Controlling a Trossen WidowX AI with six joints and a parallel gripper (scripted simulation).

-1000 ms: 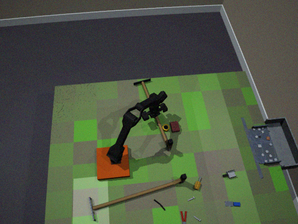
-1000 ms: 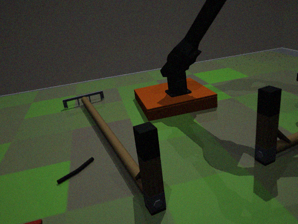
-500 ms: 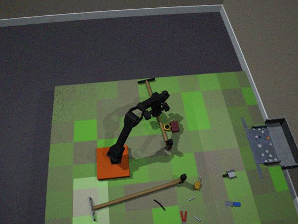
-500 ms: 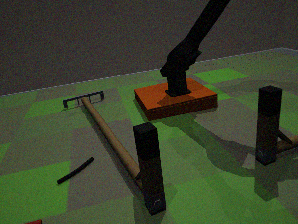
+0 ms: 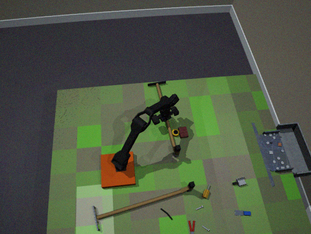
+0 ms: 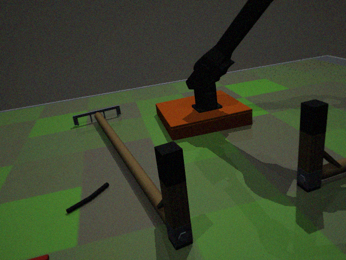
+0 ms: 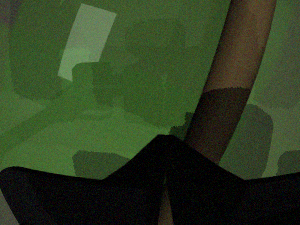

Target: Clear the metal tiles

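Right now the long scraper is 20 mm ahead of my gripper tip, 30 mm to the left of it and 50 mm above it. Round my gripper tip: yellow ring (60 mm ahead, 100 mm to the right); black strip (80 mm behind, 600 mm to the right, 10 mm below); red block (120 mm ahead, 100 mm to the right).
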